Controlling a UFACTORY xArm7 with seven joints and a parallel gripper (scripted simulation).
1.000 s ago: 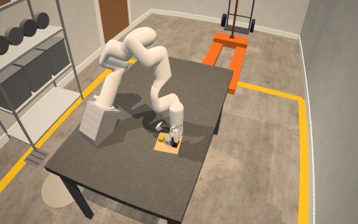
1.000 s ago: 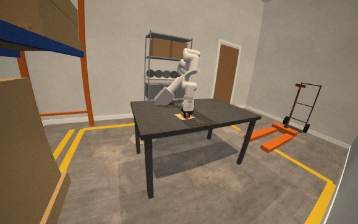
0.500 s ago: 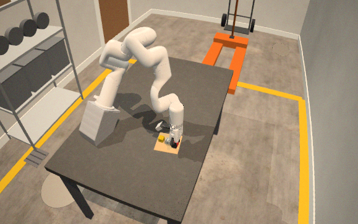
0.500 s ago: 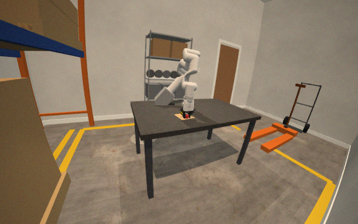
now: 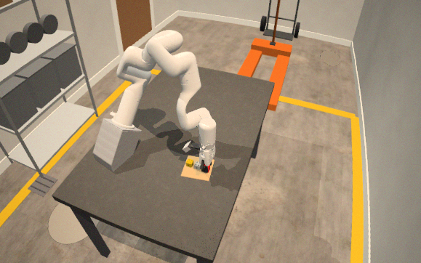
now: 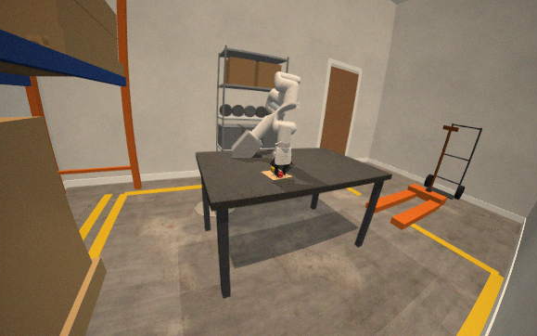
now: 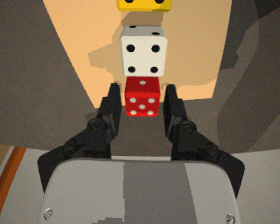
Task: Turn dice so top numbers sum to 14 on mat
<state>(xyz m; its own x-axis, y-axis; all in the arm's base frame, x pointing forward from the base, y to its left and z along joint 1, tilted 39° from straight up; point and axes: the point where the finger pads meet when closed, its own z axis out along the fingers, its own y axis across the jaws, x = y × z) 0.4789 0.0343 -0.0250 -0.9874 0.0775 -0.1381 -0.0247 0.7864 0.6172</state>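
Now: the red die 2 cm below my hand. The rest, counted from my hand: mat 5 cm behind, 4 cm below; then yellow die 9 cm behind, 2 cm below; then white die 5 cm behind, 2 cm below.
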